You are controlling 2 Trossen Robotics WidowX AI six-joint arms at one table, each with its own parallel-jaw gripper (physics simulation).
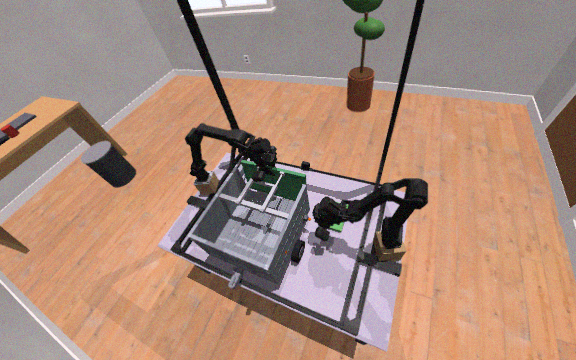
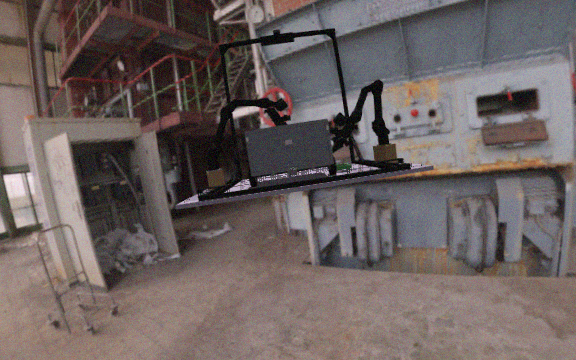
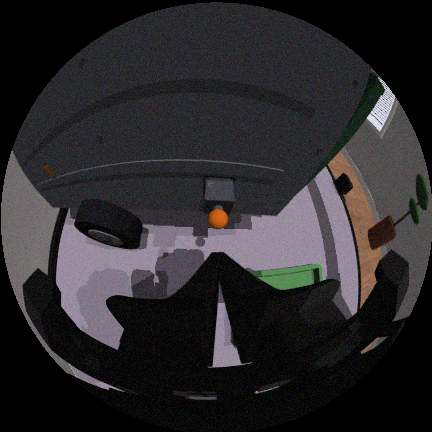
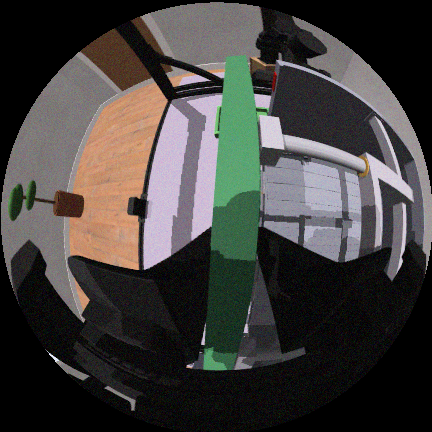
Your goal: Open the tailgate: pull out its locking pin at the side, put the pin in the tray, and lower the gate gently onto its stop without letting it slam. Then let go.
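Places are measured from the left arm's base along level axes (x ahead, y left, z up), in centimetres.
Pixels of known places: left gripper, fingertip midpoint: (image 1: 315, 221) (image 3: 217, 257); right gripper, fingertip midpoint: (image 1: 275, 173); left arm's base, link origin: (image 1: 390, 241) (image 2: 384, 144) (image 4: 268, 60); right arm's base, link origin: (image 1: 203, 177) (image 2: 214, 169).
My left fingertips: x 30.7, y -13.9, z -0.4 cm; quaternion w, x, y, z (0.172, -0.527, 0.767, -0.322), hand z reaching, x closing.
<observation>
Ahead of a thing's pixels: the offset from my left fingertips to its middle. "*": to the spot under its first point.
The green tailgate @(* dy -15.5, dx +8.5, dz +10.5 cm) (image 1: 292, 184) (image 4: 237, 150) stands upright at the back of the grey trailer @(dy +0.2, dx +28.0, dz +3.3 cm) (image 2: 289, 147) (image 3: 200, 130). My right gripper (image 1: 260, 169) (image 4: 236, 233) is shut on the tailgate's top edge. The locking pin's orange knob (image 1: 309, 219) (image 3: 218, 219) sticks out of a small grey housing @(* dy -2.0, dx +4.0, dz +1.6 cm) (image 3: 219, 191) at the trailer's side. My left gripper (image 3: 217, 257) is shut and empty, its tips a little short of the knob. The green tray @(dy -7.4, dx -10.3, dz -10.1 cm) (image 2: 344, 166) (image 3: 295, 279) lies on the table beside the trailer, partly hidden by the left gripper. The pin's shaft is hidden.
A black wheel @(dy +11.2, dx +9.7, dz -6.0 cm) (image 1: 298, 251) (image 3: 107, 222) sits low on the trailer's side, near the left gripper. A pale rod @(dy -11.2, dx +15.4, dz +16.8 cm) (image 4: 325, 150) runs between a block at the tailgate and the white inner frame @(* dy -8.2, dx +17.0, dz +17.6 cm) (image 4: 387, 175). Black frame posts (image 1: 400, 95) rise from the table's back corners.
</observation>
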